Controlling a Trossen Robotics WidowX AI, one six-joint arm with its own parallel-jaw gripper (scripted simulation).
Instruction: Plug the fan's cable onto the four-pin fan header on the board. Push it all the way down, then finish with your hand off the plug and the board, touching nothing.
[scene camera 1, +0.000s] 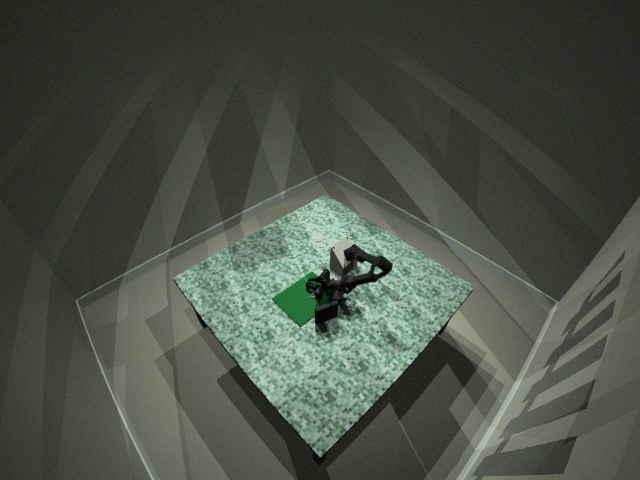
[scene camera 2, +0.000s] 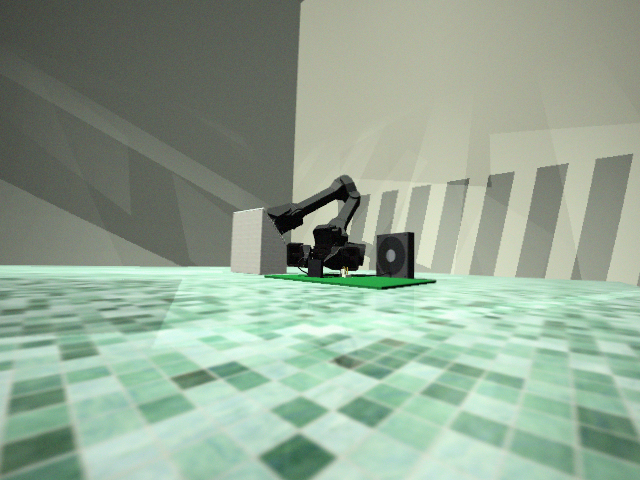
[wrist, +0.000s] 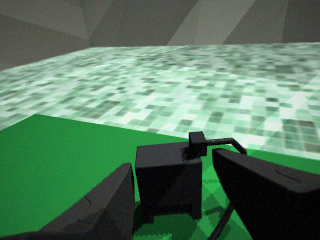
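The gripper (scene camera 2: 314, 263) is visible, and so is a black plug (wrist: 169, 176). The wrist camera has the gripper (wrist: 172, 163) in its picture too.
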